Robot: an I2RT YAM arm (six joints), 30 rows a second.
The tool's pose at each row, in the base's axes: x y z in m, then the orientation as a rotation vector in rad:
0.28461 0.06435 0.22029 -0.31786 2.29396 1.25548
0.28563 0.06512 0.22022 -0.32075 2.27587 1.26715
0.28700 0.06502 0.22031 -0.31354 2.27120 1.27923
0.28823 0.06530 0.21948 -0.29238 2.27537 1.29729
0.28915 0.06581 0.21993 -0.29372 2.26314 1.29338
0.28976 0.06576 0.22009 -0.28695 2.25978 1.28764
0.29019 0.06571 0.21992 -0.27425 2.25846 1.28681
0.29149 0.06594 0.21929 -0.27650 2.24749 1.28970
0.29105 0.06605 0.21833 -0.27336 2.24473 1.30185
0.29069 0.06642 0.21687 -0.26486 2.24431 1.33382
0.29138 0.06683 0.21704 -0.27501 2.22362 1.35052
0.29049 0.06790 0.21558 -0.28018 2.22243 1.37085
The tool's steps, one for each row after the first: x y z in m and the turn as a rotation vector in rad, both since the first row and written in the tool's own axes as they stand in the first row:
-0.00080 -0.00007 0.00100 -0.01297 -0.01030 -0.00499
-0.00201 -0.00064 0.00130 -0.02081 -0.01398 0.00168
-0.00260 -0.00161 0.00230 -0.02762 -0.01481 0.02235
-0.00360 -0.00141 0.00281 -0.02846 -0.02508 0.01502
-0.00421 -0.00158 0.00289 -0.02419 -0.03214 0.01540
-0.00448 -0.00191 0.00306 -0.02151 -0.03872 0.02193
-0.00524 -0.00280 0.00395 -0.02675 -0.04581 0.01714
-0.00435 -0.00324 0.00433 -0.03499 -0.04607 0.02239
-0.00326 -0.00393 0.00518 -0.05475 -0.04115 0.03920
-0.00392 -0.00388 0.00567 -0.07340 -0.04874 0.03116
-0.00236 -0.00396 0.00693 -0.08820 -0.04171 0.03543

